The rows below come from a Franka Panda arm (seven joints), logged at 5 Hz.
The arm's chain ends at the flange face. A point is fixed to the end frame.
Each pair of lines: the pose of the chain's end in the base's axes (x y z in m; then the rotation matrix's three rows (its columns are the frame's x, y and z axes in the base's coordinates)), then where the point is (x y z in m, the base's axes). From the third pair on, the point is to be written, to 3 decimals.
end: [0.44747 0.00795 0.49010], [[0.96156 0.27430 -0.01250], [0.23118 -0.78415 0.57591], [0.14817 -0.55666 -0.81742]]
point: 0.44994 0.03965 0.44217
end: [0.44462 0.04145 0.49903], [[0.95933 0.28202 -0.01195], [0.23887 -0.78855 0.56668], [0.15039 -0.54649 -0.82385]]
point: 0.44713 0.07263 0.45077
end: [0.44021 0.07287 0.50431], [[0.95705 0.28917 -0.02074], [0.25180 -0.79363 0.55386], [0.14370 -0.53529 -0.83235]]
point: 0.442 0.103 0.456
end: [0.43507 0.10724 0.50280], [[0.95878 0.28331 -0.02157], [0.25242 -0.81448 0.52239], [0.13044 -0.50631 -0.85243]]
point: 0.437 0.136 0.453
